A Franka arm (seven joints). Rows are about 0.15 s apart.
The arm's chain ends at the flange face. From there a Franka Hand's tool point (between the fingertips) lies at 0.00 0.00 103.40 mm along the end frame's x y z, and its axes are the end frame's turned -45 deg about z.
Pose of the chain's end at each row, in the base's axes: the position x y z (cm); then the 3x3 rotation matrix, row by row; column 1 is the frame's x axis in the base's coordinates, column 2 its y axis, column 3 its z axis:
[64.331, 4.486, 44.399], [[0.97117, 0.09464, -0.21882], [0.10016, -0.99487, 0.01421], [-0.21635, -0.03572, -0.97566]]
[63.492, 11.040, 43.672], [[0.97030, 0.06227, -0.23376], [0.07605, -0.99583, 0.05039], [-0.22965, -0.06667, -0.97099]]
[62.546, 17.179, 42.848], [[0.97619, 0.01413, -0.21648], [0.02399, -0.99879, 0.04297], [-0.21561, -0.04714, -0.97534]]
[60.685, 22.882, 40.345], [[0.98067, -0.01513, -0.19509], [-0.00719, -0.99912, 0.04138], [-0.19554, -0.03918, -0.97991]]
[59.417, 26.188, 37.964], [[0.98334, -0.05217, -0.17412], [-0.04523, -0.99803, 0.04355], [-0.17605, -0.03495, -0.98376]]
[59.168, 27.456, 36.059], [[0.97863, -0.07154, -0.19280], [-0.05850, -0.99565, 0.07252], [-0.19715, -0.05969, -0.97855]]
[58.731, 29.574, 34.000], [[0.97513, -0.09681, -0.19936], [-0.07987, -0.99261, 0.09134], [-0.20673, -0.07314, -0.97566]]
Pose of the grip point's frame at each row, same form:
[62.068, 4.633, 34.311], [[0.61980, 0.75364, -0.21882], [0.77430, -0.63266, 0.01421], [-0.12772, -0.17824, -0.97566]]
[61.075, 11.561, 33.632], [[0.64207, 0.73014, -0.23376], [0.75793, -0.65038, 0.05039], [-0.11524, -0.20953, -0.97099]]
[60.308, 17.623, 32.763], [[0.68028, 0.70026, -0.21648], [0.72321, -0.68929, 0.04297], [-0.11913, -0.18579, -0.97534]]
[58.668, 23.310, 30.213], [[0.70414, 0.68274, -0.19509], [0.70140, -0.71157, 0.04138], [-0.11056, -0.16597, -0.97991]]
[57.617, 26.638, 27.792], [[0.73222, 0.65844, -0.17412], [0.67373, -0.73770, 0.04355], [-0.09977, -0.14920, -0.98376]]
[57.174, 28.206, 25.941], [[0.74258, 0.64141, -0.19280], [0.66267, -0.74540, 0.07252], [-0.09720, -0.18161, -0.97855]]
[56.670, 30.518, 23.912], [[0.75798, 0.62107, -0.19936], [0.64540, -0.75836, 0.09134], [-0.09446, -0.19790, -0.97566]]

